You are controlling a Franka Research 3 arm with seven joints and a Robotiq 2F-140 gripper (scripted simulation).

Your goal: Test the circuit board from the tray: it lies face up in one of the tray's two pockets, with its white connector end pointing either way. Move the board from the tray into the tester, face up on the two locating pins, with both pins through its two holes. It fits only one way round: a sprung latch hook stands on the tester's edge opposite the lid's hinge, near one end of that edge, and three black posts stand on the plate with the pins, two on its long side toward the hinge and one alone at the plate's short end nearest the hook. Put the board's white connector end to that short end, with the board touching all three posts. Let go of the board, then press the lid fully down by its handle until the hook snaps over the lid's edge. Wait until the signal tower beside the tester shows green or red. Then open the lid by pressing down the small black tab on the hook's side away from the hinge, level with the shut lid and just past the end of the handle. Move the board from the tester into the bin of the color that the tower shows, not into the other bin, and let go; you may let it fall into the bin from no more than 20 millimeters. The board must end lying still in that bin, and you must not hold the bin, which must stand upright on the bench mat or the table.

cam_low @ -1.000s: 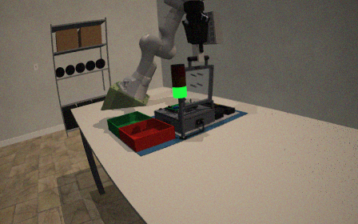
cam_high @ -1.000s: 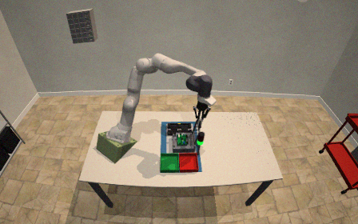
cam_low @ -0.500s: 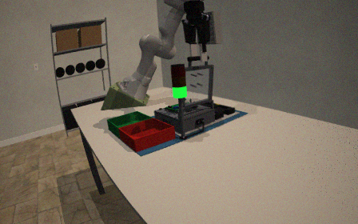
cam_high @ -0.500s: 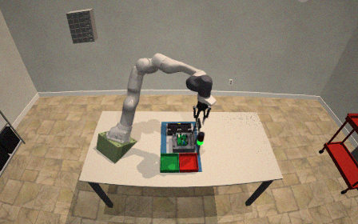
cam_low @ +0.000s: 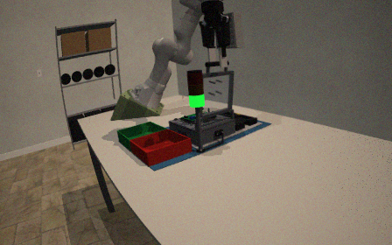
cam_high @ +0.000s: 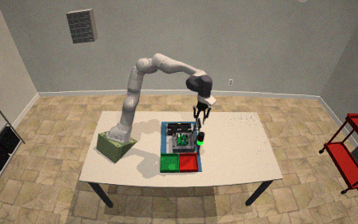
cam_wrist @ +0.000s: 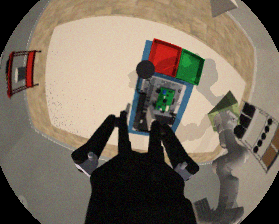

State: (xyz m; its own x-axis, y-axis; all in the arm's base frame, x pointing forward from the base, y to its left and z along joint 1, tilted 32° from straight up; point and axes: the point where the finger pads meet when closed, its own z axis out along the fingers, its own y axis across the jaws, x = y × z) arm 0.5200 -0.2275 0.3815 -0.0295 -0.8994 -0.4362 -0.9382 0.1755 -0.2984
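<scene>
The green circuit board lies 13 cm behind my hand, 1 cm to the left of it and 22 cm below it. Also, from my hand: plate: 12 cm behind, 1 cm to the left, 22 cm below; then red bin: 9 cm behind, 20 cm to the right, 28 cm below; then clear lid: 2 cm behind, 11 cm below.
</scene>
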